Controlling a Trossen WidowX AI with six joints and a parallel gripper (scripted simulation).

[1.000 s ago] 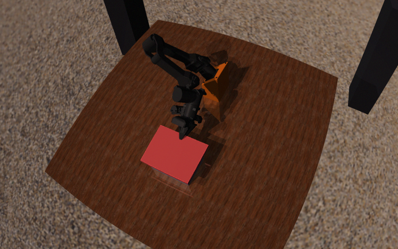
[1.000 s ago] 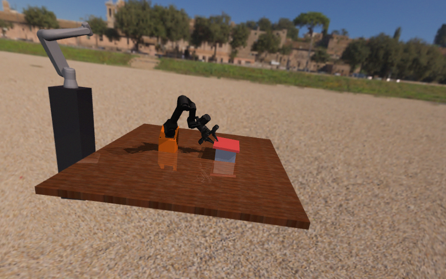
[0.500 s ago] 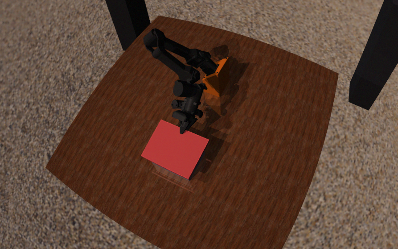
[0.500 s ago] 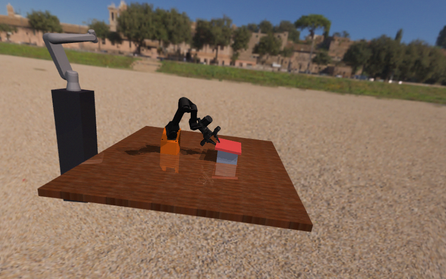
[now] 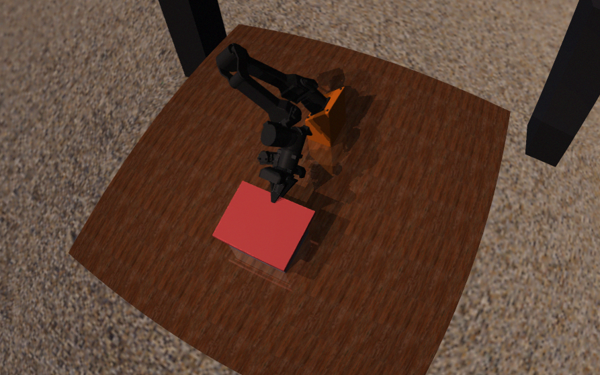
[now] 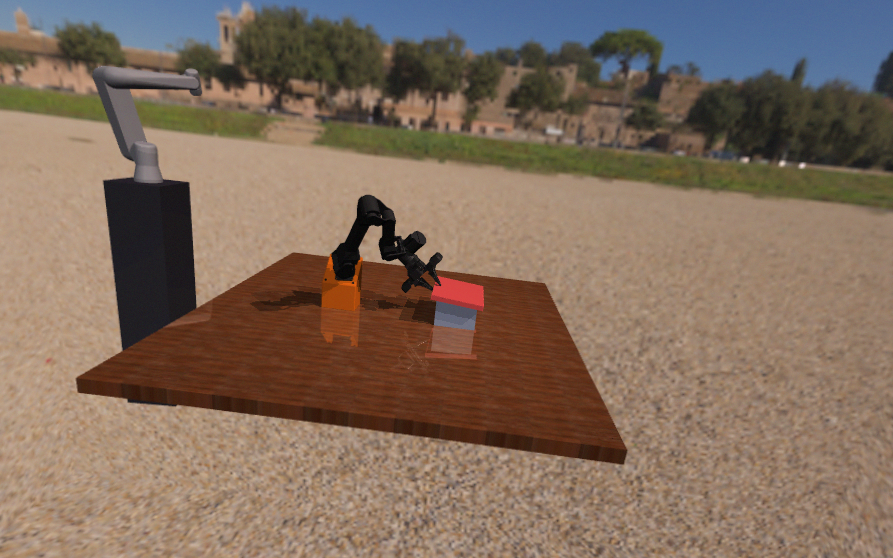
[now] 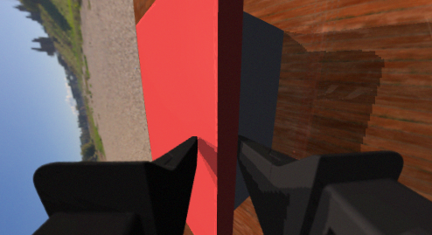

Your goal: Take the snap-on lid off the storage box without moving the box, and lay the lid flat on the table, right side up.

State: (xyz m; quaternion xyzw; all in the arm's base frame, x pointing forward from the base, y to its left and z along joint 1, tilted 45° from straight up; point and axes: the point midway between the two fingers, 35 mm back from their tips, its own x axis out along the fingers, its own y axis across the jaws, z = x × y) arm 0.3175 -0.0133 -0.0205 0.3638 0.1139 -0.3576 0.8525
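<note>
Now: the red lid 80 mm ahead of my gripper tip. From my gripper tip the other things lie so: storage box (80 mm ahead, 60 mm below).
</note>
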